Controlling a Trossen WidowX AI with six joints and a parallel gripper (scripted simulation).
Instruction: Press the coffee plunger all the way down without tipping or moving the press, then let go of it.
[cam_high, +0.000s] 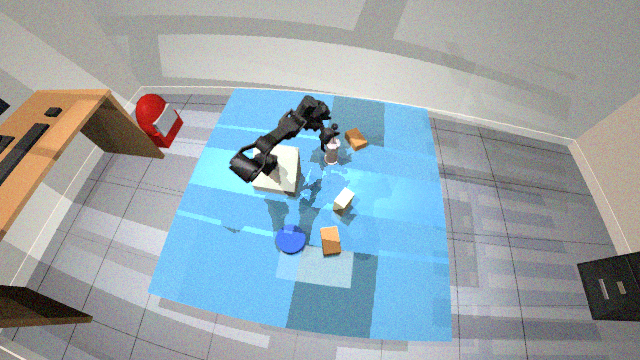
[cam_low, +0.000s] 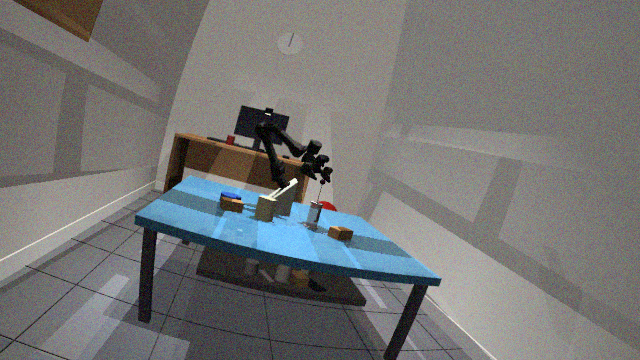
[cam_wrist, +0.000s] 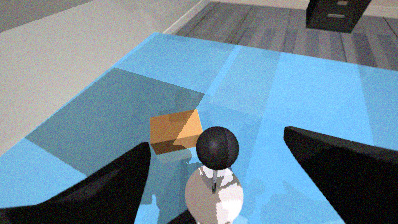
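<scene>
Right now the coffee press is 2 cm behind my gripper tip, 1 cm to the left of it and 13 cm below it. Also, from my gripper tip: blue disc: 6 cm behind, 46 cm to the right, 23 cm below.
</scene>
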